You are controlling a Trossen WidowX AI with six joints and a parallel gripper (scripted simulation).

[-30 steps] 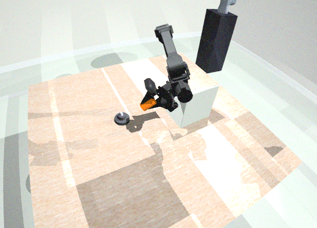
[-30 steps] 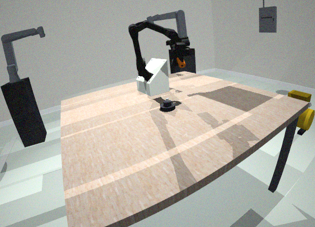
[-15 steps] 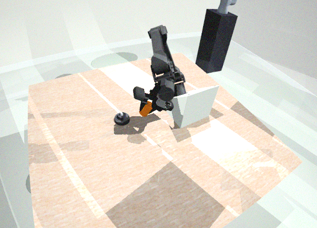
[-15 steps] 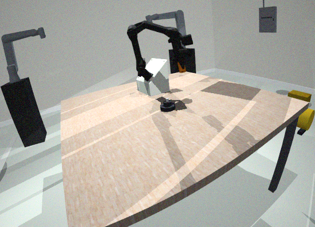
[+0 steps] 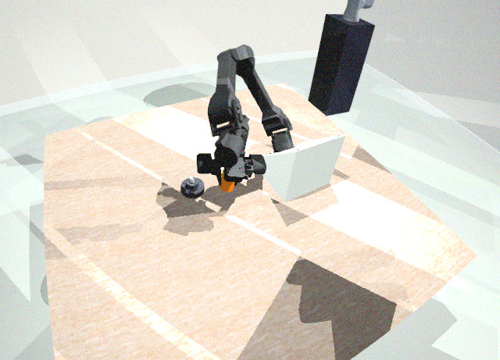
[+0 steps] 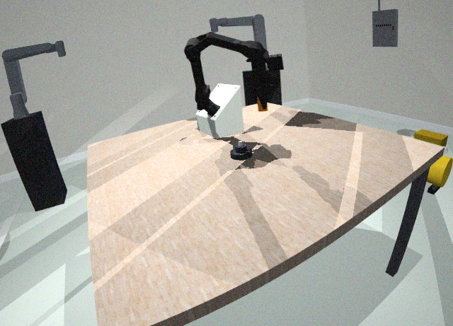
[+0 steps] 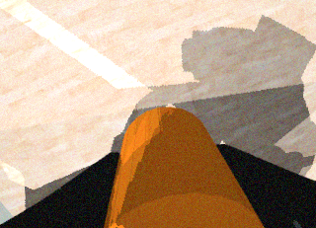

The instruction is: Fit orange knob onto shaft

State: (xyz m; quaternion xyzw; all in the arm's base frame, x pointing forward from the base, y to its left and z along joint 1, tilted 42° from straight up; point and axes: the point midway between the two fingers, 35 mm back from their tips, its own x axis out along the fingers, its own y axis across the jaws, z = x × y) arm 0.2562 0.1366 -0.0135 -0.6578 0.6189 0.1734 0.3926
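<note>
The round pedestal lies 150 mm to the right of my gripper tip, 120 mm below it and 70 mm ahead of it. The rest, counted from my gripper tip: orange knob (30 mm above).
</note>
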